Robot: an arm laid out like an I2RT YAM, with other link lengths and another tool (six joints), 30 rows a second.
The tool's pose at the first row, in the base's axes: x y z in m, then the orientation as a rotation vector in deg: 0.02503, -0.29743, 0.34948, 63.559, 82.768, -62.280
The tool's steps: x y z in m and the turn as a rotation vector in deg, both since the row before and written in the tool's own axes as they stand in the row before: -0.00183, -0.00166, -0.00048, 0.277, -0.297, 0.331; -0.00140, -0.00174, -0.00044, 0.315, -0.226, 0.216; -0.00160, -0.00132, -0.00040, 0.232, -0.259, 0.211; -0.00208, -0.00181, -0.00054, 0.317, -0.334, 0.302; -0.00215, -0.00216, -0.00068, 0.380, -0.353, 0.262; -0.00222, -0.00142, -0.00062, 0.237, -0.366, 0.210; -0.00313, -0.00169, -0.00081, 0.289, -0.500, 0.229; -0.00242, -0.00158, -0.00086, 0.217, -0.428, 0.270; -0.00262, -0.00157, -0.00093, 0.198, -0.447, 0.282; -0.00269, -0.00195, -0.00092, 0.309, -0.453, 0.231; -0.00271, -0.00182, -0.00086, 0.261, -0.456, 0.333; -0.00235, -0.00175, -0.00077, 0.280, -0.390, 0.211
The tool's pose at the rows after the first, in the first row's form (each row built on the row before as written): 0.02352, -0.29746, 0.35149, 63.752, 82.194, -62.400; 0.02188, -0.29748, 0.35307, 63.950, 81.740, -62.602; 0.02067, -0.29747, 0.35480, 64.063, 81.297, -62.752; 0.01899, -0.29744, 0.35705, 64.237, 80.697, -62.938; 0.01694, -0.29731, 0.35940, 64.418, 80.084, -63.210; 0.01562, -0.29711, 0.36176, 64.456, 79.555, -63.407; 0.01407, -0.29681, 0.36505, 64.448, 78.887, -63.688; 0.01256, -0.29636, 0.36762, 64.461, 78.276, -63.850; 0.01105, -0.29583, 0.37038, 64.453, 77.650, -63.995; 0.00915, -0.29534, 0.37322, 64.491, 77.008, -64.265; 0.00738, -0.29486, 0.37606, 64.547, 76.312, -64.423; 0.00566, -0.29442, 0.37851, 64.594, 75.744, -64.655
